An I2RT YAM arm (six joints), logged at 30 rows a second.
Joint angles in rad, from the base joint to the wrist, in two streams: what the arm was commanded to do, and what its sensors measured. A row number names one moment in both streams.
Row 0, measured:
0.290 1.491 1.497 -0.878 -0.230 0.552
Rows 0 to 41, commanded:
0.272 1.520 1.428 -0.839 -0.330 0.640
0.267 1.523 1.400 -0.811 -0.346 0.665
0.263 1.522 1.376 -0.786 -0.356 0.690
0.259 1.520 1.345 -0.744 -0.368 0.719
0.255 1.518 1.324 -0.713 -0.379 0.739
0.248 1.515 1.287 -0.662 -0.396 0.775
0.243 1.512 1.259 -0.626 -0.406 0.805
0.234 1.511 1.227 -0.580 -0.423 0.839
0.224 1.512 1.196 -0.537 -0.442 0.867
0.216 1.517 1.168 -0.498 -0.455 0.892
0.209 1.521 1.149 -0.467 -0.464 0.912
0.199 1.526 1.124 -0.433 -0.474 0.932
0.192 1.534 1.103 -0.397 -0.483 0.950
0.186 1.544 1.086 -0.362 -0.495 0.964
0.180 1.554 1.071 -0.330 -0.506 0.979
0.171 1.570 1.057 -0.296 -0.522 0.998
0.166 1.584 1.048 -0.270 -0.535 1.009
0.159 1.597 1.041 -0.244 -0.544 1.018
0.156 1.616 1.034 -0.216 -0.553 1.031
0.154 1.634 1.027 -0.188 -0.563 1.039
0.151 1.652 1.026 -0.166 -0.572 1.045
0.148 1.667 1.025 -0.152 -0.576 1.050
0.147 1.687 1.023 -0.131 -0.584 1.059
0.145 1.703 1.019 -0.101 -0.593 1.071
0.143 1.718 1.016 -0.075 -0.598 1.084
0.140 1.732 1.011 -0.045 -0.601 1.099
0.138 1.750 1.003 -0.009 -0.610 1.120
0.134 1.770 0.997 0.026 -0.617 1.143
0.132 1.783 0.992 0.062 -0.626 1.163
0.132 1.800 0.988 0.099 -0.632 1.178
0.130 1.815 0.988 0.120 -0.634 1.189
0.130 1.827 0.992 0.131 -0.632 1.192
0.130 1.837 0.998 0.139 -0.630 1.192
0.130 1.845 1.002 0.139 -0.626 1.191
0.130 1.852 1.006 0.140 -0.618 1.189
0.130 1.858 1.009 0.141 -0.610 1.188
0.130 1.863 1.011 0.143 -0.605 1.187
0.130 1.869 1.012 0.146 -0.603 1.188
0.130 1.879 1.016 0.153 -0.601 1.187
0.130 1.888 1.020 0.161 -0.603 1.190
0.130 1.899 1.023 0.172 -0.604 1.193
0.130 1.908 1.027 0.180 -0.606 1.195
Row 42, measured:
0.136 1.876 0.999 0.118 -0.607 1.182
